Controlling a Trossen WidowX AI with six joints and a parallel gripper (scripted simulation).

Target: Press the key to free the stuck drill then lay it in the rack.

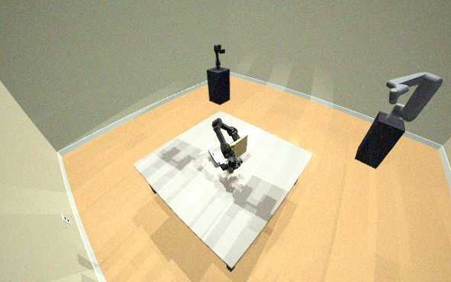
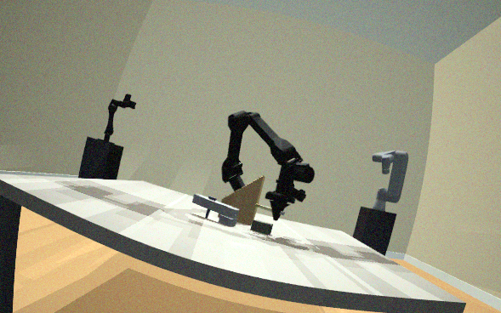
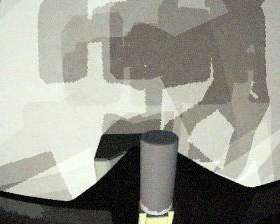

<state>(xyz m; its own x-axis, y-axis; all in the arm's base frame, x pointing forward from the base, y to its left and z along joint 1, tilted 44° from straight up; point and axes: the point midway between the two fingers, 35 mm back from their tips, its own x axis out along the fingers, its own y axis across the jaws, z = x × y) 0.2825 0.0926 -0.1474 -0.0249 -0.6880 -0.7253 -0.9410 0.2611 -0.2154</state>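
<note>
Now: the drill 40 mm to the right of my gripper tip, 40 mm above it and 10 mm behind it. The rest, counted from my gripper tip: dark block (40 mm to the right, 40 mm below, 30 mm behind); dark key (250 mm to the right, 20 mm behind, 10 mm below); grey fixture block (220 mm to the right, 20 mm behind, 10 mm below).
</note>
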